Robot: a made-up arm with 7 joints. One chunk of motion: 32 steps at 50 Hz.
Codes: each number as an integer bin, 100 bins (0 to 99) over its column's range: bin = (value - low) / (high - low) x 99, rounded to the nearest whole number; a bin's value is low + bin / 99 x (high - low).
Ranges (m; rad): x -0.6..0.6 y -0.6..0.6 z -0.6..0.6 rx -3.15..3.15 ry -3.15..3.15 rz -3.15..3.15
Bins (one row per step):
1: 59 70 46 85 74 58
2: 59 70 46 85 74 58
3: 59 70 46 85 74 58
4: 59 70 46 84 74 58
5: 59 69 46 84 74 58
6: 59 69 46 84 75 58
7: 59 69 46 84 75 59
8: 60 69 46 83 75 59
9: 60 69 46 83 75 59
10: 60 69 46 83 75 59
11: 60 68 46 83 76 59
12: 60 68 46 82 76 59
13: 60 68 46 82 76 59
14: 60 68 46 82 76 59
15: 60 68 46 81 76 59
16: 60 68 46 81 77 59
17: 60 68 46 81 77 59
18: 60 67 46 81 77 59
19: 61 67 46 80 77 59
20: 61 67 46 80 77 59
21: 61 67 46 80 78 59
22: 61 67 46 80 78 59
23: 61 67 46 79 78 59
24: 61 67 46 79 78 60
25: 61 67 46 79 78 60
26: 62 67 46 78 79 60
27: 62 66 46 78 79 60
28: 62 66 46 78 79 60
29: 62 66 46 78 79 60
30: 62 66 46 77 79 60
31: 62 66 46 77 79 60
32: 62 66 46 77 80 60
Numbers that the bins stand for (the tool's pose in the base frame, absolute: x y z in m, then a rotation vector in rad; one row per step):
1: 0.1152 0.2485 -0.0424 2.2591 1.5591 0.5409
2: 0.1152 0.2485 -0.0424 2.2591 1.5591 0.5409
3: 0.1152 0.2485 -0.0424 2.2591 1.5591 0.5409
4: 0.1152 0.2485 -0.0424 2.1955 1.5591 0.5409
5: 0.1152 0.2364 -0.0424 2.1955 1.5591 0.5409
6: 0.1152 0.2364 -0.0424 2.1955 1.6227 0.5409
7: 0.1152 0.2364 -0.0424 2.1955 1.6227 0.6045
8: 0.1273 0.2364 -0.0424 2.1318 1.6227 0.6045
9: 0.1273 0.2364 -0.0424 2.1318 1.6227 0.6045
10: 0.1273 0.2364 -0.0424 2.1318 1.6227 0.6045
11: 0.1273 0.2242 -0.0424 2.1318 1.6864 0.6045
12: 0.1273 0.2242 -0.0424 2.0682 1.6864 0.6045
13: 0.1273 0.2242 -0.0424 2.0682 1.6864 0.6045
14: 0.1273 0.2242 -0.0424 2.0682 1.6864 0.6045
15: 0.1273 0.2242 -0.0424 2.0045 1.6864 0.6045
16: 0.1273 0.2242 -0.0424 2.0045 1.7500 0.6045
17: 0.1273 0.2242 -0.0424 2.0045 1.7500 0.6045
18: 0.1273 0.2121 -0.0424 2.0045 1.7500 0.6045
19: 0.1394 0.2121 -0.0424 1.9409 1.7500 0.6045
20: 0.1394 0.2121 -0.0424 1.9409 1.7500 0.6045
21: 0.1394 0.2121 -0.0424 1.9409 1.8136 0.6045
22: 0.1394 0.2121 -0.0424 1.9409 1.8136 0.6045
23: 0.1394 0.2121 -0.0424 1.8773 1.8136 0.6045
24: 0.1394 0.2121 -0.0424 1.8773 1.8136 0.6682
25: 0.1394 0.2121 -0.0424 1.8773 1.8136 0.6682
26: 0.1515 0.2121 -0.0424 1.8136 1.8773 0.6682
27: 0.1515 0.2000 -0.0424 1.8136 1.8773 0.6682
28: 0.1515 0.2000 -0.0424 1.8136 1.8773 0.6682
29: 0.1515 0.2000 -0.0424 1.8136 1.8773 0.6682
30: 0.1515 0.2000 -0.0424 1.7500 1.8773 0.6682
31: 0.1515 0.2000 -0.0424 1.7500 1.8773 0.6682
32: 0.1515 0.2000 -0.0424 1.7500 1.9409 0.6682

